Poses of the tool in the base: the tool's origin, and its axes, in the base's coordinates. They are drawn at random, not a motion.
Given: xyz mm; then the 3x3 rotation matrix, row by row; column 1 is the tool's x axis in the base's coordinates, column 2 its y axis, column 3 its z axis. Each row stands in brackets.
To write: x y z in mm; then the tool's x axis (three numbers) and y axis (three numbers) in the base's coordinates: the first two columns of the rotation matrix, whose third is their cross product. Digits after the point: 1 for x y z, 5 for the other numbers. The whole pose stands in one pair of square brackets.
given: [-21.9 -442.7 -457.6], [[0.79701 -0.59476 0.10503], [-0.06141 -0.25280 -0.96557], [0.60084 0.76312 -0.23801]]
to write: [-21.9 -442.7 -457.6 0.79701 -0.06141 0.60084 -0.59476 -0.25280 0.76312]
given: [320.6 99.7 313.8], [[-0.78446 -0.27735 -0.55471], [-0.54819 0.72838 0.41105], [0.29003 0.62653 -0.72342]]
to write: [320.6 99.7 313.8 -0.78446 -0.54819 0.29003 -0.27735 0.72838 0.62653]
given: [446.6 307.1 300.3], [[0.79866 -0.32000 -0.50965], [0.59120 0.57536 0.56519], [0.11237 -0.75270 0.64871]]
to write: [446.6 307.1 300.3 0.79866 0.59120 0.11237 -0.32000 0.57536 -0.75270]
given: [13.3 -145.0 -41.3], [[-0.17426 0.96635 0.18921], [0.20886 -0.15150 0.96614], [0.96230 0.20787 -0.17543]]
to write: [13.3 -145.0 -41.3 -0.17426 0.20886 0.96230 0.96635 -0.15150 0.20787]
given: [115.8 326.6 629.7], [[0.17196 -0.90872 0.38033], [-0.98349 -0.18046 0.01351], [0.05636 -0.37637 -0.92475]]
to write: [115.8 326.6 629.7 0.17196 -0.98349 0.05636 -0.90872 -0.18046 -0.37637]
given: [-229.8 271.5 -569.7], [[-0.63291 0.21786 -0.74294], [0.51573 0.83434 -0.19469], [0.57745 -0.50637 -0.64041]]
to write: [-229.8 271.5 -569.7 -0.63291 0.51573 0.57745 0.21786 0.83434 -0.50637]
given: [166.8 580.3 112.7], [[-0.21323 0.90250 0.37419], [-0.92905 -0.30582 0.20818], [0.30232 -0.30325 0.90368]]
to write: [166.8 580.3 112.7 -0.21323 -0.92905 0.30232 0.90250 -0.30582 -0.30325]
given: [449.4 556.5 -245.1], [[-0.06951 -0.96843 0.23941], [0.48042 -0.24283 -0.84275], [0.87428 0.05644 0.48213]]
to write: [449.4 556.5 -245.1 -0.06951 0.48042 0.87428 -0.96843 -0.24283 0.05644]
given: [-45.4 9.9 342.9], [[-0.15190 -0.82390 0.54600], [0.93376 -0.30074 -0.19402], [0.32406 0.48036 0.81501]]
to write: [-45.4 9.9 342.9 -0.15190 0.93376 0.32406 -0.82390 -0.30074 0.48036]
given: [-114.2 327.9 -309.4], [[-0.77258 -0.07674 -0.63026], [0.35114 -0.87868 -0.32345], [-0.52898 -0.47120 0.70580]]
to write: [-114.2 327.9 -309.4 -0.77258 0.35114 -0.52898 -0.07674 -0.87868 -0.47120]
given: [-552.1 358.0 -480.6], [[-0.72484 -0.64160 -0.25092], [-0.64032 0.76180 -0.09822], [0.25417 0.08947 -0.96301]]
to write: [-552.1 358.0 -480.6 -0.72484 -0.64032 0.25417 -0.64160 0.76180 0.08947]
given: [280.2 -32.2 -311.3], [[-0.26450 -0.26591 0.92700], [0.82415 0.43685 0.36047], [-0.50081 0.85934 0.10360]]
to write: [280.2 -32.2 -311.3 -0.26450 0.82415 -0.50081 -0.26591 0.43685 0.85934]
